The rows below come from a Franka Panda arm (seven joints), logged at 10 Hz.
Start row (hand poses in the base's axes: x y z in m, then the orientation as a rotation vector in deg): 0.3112, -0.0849, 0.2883, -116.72, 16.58, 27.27
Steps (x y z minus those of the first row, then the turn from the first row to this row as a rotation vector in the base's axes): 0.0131, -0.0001, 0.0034, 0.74, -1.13, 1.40; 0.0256, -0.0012, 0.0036, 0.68, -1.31, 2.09; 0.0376, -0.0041, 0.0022, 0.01, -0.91, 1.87; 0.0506, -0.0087, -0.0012, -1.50, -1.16, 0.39; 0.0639, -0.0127, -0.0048, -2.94, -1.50, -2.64; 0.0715, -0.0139, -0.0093, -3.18, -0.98, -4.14; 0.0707, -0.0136, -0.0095, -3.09, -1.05, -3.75; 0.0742, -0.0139, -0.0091, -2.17, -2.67, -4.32
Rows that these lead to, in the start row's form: 0.3243, -0.0850, 0.2917, -116.52, 14.27, 27.01; 0.3368, -0.0861, 0.2919, -116.76, 13.49, 27.24; 0.3488, -0.0890, 0.2905, -117.30, 14.14, 27.48; 0.3618, -0.0936, 0.2871, -118.48, 15.92, 26.22; 0.3751, -0.0976, 0.2835, -119.20, 19.19, 23.89; 0.3827, -0.0988, 0.2790, -118.95, 21.09, 23.47; 0.3819, -0.0985, 0.2788, -118.98, 20.63, 23.65; 0.3854, -0.0988, 0.2792, -118.22, 19.94, 21.69
